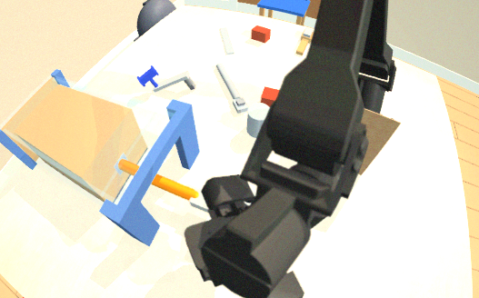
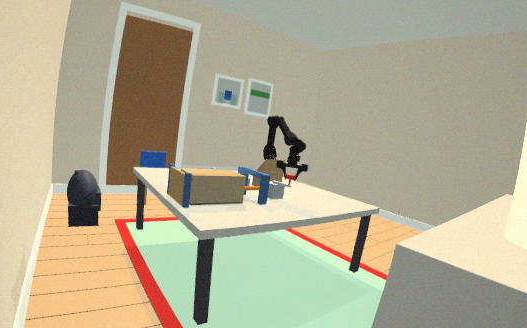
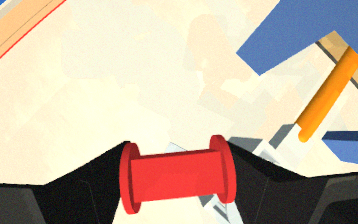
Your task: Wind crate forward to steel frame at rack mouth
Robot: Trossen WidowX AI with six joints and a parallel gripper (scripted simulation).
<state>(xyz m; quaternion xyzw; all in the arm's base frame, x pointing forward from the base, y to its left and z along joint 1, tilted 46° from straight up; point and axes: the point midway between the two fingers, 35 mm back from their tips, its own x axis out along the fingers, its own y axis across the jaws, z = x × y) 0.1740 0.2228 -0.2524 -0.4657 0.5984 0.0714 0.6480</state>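
Right now the red spool-shaped grip is 1 cm behind my gripper tip and 1 cm to the right of it. The rest, counted from my gripper tip: grey winch (12 cm to the right, 10 cm below); then winch handle (5 cm to the right, 3 cm below); then blue steel frame (17 cm ahead, 12 cm to the right, 3 cm below).
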